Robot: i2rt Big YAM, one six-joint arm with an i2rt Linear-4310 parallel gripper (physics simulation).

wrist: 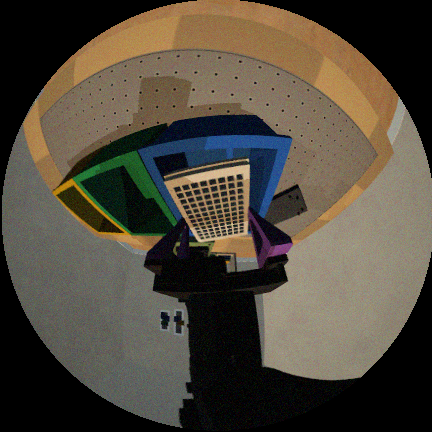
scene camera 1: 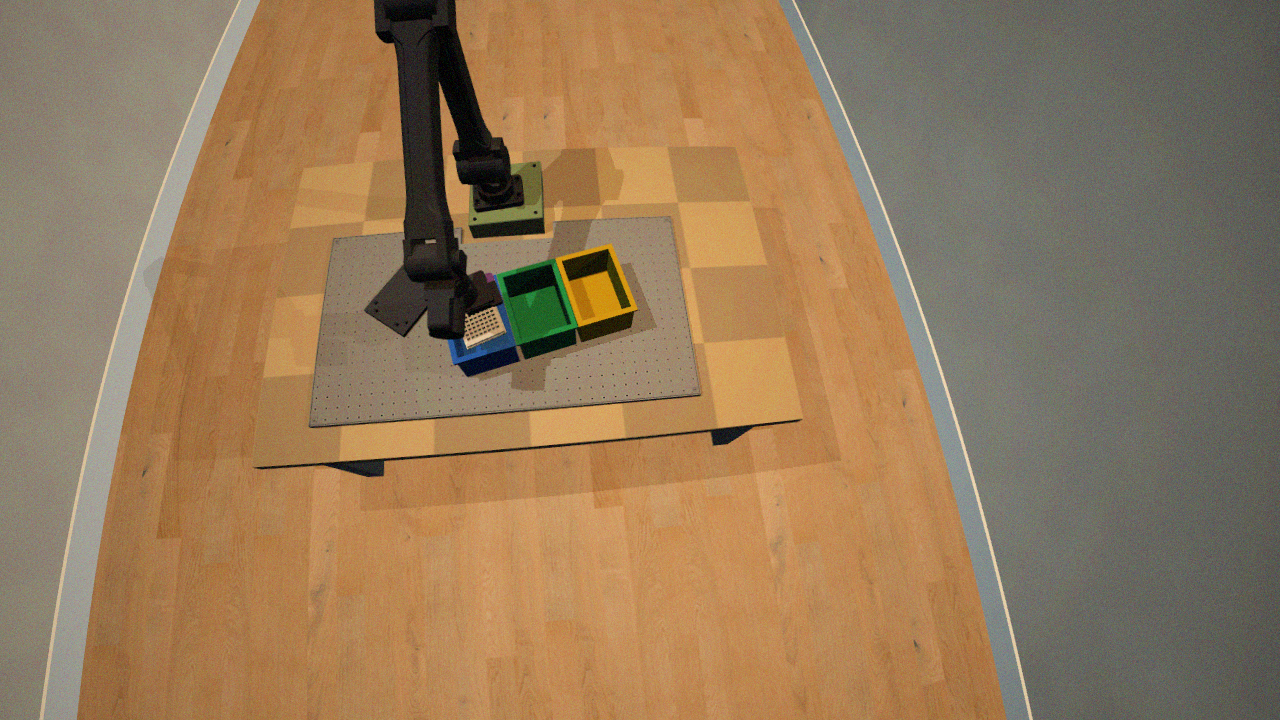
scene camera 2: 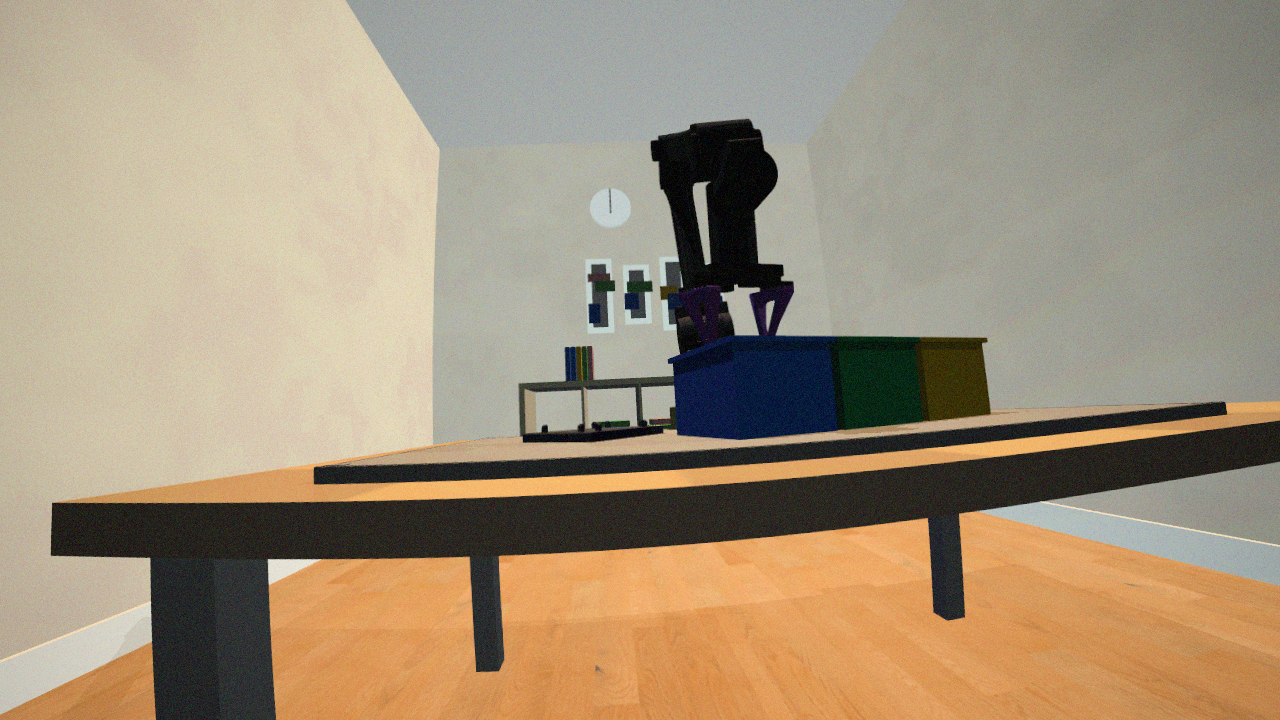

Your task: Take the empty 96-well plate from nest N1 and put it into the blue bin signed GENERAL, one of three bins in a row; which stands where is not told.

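The cream 96-well plate is held between the gripper's purple fingers. My gripper is shut on it, at the mouth of the blue bin. In scene camera 2 the fingertips reach about the rim and the plate is hidden behind the bin's wall. In the wrist view part of the bin's inside shows beyond the plate. A flat dark nest plate lies beside the blue bin with no well plate seen on it. No sign or nest label is readable.
The green bin adjoins the blue one, and the yellow bin stands at the row's other end. All stand on a grey perforated board. The arm's green base is behind them.
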